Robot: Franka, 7 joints.
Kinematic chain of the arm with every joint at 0, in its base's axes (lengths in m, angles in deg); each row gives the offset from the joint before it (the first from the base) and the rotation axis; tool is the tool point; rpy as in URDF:
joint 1: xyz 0 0 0.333 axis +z
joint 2: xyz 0 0 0 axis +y
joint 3: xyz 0 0 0.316 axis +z
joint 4: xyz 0.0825 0 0 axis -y
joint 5: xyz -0.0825 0 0.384 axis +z
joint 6: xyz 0 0 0 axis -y
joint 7: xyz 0.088 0 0 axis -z
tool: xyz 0 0 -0.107 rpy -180 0 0
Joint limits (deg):
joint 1: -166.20..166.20
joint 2: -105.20..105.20
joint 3: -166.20..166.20
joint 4: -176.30..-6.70
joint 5: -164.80..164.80
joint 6: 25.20..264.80
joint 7: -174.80..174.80
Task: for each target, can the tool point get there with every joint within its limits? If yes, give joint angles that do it. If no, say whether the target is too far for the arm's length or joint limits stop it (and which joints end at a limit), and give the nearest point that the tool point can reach.
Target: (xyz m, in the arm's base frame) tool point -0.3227 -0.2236 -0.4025
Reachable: no: joint limits stop it (at a limit: joint 2) | nearest point -0.3147 -0.2180 -0.3514 | short by 0.052 m
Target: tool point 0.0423 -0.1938 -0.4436
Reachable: no: joint limits stop it (at a limit: joint 2) | nearest point 0.0449 -0.2057 -0.3558 | short by 0.089 m
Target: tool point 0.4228 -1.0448 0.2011
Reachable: no: too far | nearest point 0.3196 -0.7899 0.2333 | short by 0.277 m
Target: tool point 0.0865 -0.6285 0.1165
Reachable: yes | joints -46.23 52.89 -37.08 -102.58 122.01 143.51 -76.82
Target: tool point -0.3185 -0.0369 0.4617
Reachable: yes | joints -132.37 -41.07 -16.03 -159.26 -90.34 72.45 29.43
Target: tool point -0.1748 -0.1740 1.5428
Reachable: no: too far | nearest point -0.1215 -0.1209 1.1736 | short by 0.377 m
